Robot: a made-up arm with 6 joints. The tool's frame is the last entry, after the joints.
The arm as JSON. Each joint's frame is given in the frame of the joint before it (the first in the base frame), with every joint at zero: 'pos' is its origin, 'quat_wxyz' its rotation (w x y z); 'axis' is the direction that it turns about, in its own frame. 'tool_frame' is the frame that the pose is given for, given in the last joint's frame.
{
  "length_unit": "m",
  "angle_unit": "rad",
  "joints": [
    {
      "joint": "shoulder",
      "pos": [
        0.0,
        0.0,
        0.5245
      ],
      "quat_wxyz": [
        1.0,
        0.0,
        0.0,
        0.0
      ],
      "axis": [
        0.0,
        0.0,
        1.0
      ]
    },
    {
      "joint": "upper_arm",
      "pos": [
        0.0,
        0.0,
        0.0
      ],
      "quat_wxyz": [
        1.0,
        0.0,
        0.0,
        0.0
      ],
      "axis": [
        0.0,
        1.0,
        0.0
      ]
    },
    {
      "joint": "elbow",
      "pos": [
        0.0,
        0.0,
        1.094
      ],
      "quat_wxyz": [
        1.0,
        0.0,
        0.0,
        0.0
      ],
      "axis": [
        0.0,
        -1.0,
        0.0
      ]
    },
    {
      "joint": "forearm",
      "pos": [
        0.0,
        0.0,
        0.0
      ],
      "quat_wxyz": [
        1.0,
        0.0,
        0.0,
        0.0
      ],
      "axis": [
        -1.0,
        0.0,
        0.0
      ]
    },
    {
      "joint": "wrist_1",
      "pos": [
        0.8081,
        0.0,
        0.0
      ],
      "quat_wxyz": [
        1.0,
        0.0,
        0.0,
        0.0
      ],
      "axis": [
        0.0,
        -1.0,
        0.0
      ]
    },
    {
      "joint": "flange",
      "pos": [
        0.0,
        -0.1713,
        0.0
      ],
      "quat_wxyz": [
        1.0,
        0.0,
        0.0,
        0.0
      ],
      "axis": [
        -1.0,
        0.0,
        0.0
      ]
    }
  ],
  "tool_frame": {
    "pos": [
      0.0,
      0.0,
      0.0
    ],
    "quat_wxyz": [
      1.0,
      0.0,
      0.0,
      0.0
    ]
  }
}
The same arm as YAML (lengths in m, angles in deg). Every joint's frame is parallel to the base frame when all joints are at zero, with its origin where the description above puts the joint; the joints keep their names.
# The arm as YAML. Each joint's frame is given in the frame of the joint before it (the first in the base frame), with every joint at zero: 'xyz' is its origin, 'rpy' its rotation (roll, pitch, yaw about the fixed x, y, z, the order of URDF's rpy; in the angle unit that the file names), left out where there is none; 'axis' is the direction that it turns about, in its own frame. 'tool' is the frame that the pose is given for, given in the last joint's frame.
units:
  length: m
  angle: deg
joints:
  - name: shoulder
    type: revolute
    origin:
      xyz: [0.0, 0.0, 0.5245]
    axis: [0.0, 0.0, 1.0]
  - name: upper_arm
    type: revolute
    origin:
      xyz: [0.0, 0.0, 0.0]
    axis: [0.0, 1.0, 0.0]
  - name: elbow
    type: revolute
    origin:
      xyz: [0.0, 0.0, 1.094]
    axis: [0.0, -1.0, 0.0]
  - name: forearm
    type: revolute
    origin:
      xyz: [0.0, 0.0, 0.0]
    axis: [-1.0, 0.0, 0.0]
  - name: wrist_1
    type: revolute
    origin:
      xyz: [0.8081, 0.0, 0.0]
    axis: [0.0, -1.0, 0.0]
  - name: flange
    type: revolute
    origin:
      xyz: [0.0, -0.1713, 0.0]
    axis: [-1.0, 0.0, 0.0]
tool:
  origin:
    xyz: [0.0, 0.0, 0.0]

